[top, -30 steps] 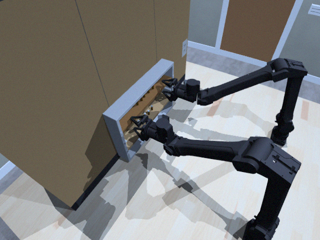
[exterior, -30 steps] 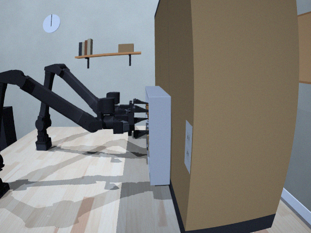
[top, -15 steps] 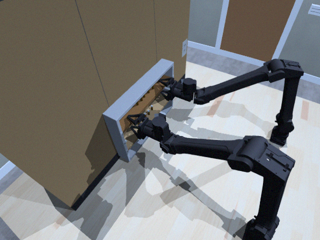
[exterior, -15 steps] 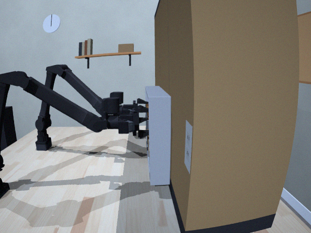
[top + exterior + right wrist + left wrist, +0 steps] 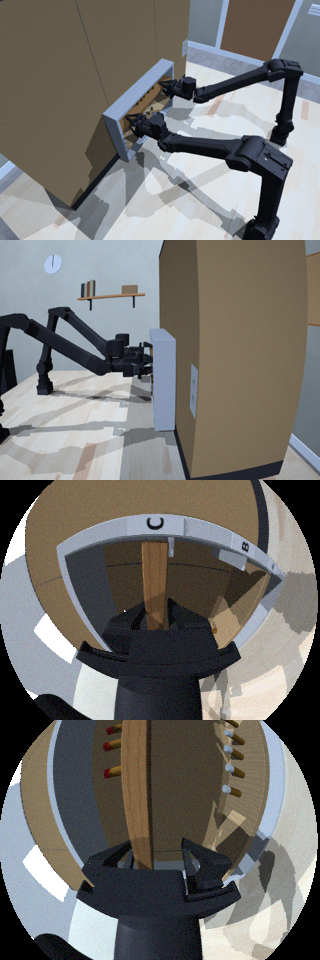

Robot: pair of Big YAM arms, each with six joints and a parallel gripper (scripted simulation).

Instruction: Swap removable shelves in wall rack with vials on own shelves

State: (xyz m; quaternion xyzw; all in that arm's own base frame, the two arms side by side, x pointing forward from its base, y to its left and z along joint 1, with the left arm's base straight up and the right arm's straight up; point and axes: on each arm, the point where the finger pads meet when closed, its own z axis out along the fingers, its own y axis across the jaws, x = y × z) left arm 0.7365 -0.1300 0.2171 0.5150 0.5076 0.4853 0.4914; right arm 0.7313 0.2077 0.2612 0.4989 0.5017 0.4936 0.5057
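Note:
The runner stub lies 8 cm to the right of my right hand, 8 cm below it and 2 cm behind it. Also, from my right hand: brown wooden shelf: 15 cm to the left, 1 cm ahead; then pale wooden shelf: 15 cm to the left, 15 cm below, 1 cm ahead; then wall rack: 15 cm to the left, 7 cm below, 1 cm ahead.

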